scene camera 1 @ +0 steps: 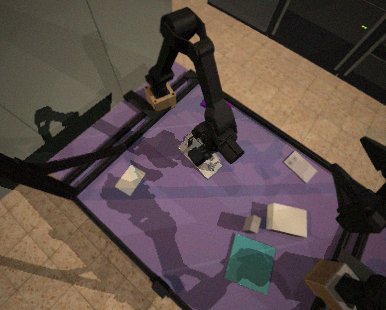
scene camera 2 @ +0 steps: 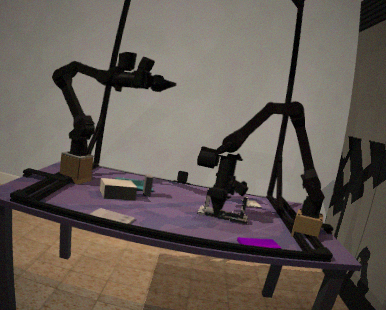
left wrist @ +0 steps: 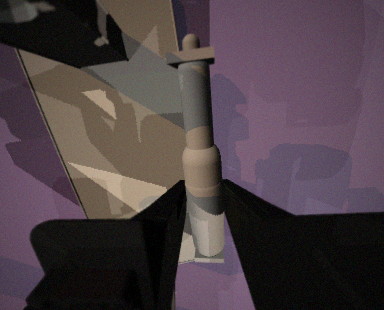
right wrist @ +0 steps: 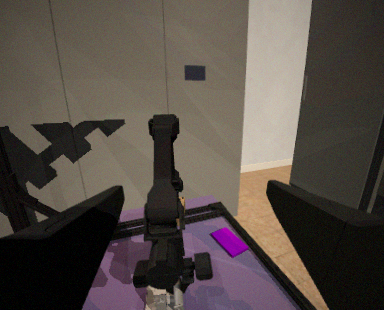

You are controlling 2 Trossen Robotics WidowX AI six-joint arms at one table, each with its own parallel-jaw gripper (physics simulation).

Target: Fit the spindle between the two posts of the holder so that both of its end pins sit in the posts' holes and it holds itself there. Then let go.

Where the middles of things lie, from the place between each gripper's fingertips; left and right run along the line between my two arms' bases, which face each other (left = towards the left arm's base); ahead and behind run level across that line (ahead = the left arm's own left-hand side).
Now: left hand 10 mm to the right of the spindle (left wrist: pixel 201 158) and 10 mm below it.
Now: the spindle 410 mm below my right hand, 250 mm to the left of it and 20 mm behind it.
